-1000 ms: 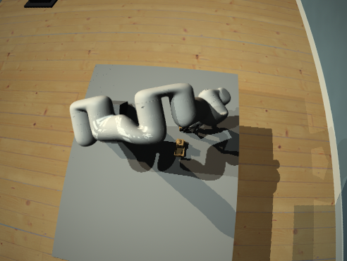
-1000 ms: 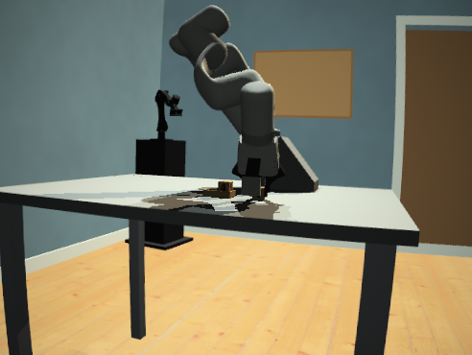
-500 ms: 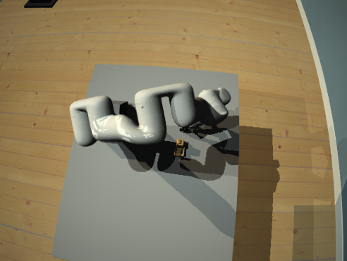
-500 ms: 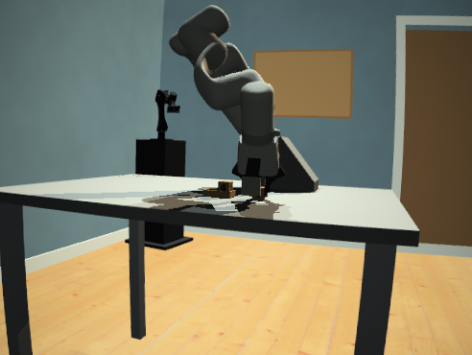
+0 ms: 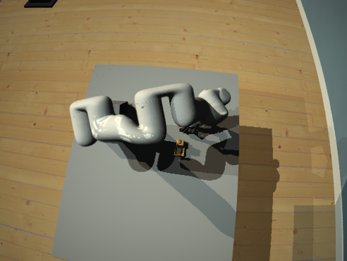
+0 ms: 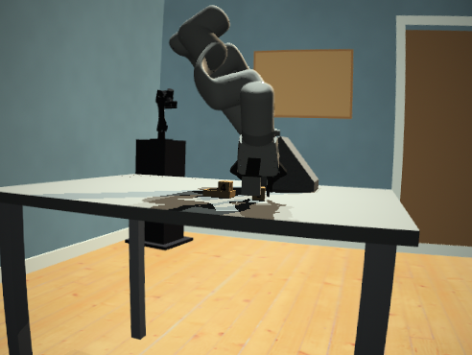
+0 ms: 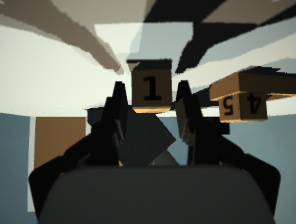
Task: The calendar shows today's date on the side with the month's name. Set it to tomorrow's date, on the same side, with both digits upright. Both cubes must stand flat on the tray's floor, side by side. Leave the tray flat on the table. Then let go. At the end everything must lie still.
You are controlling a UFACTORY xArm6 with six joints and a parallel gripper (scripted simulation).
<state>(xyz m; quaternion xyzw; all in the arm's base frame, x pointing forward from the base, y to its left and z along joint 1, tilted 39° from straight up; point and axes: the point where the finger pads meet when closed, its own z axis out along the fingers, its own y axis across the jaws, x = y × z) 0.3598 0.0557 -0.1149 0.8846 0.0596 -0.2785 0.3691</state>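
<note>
My gripper is now 10 mm past the wooden number cube and 20 mm above it. Also, from my hand: wooden calendar tray (110 mm to the right, 20 mm below).
</note>
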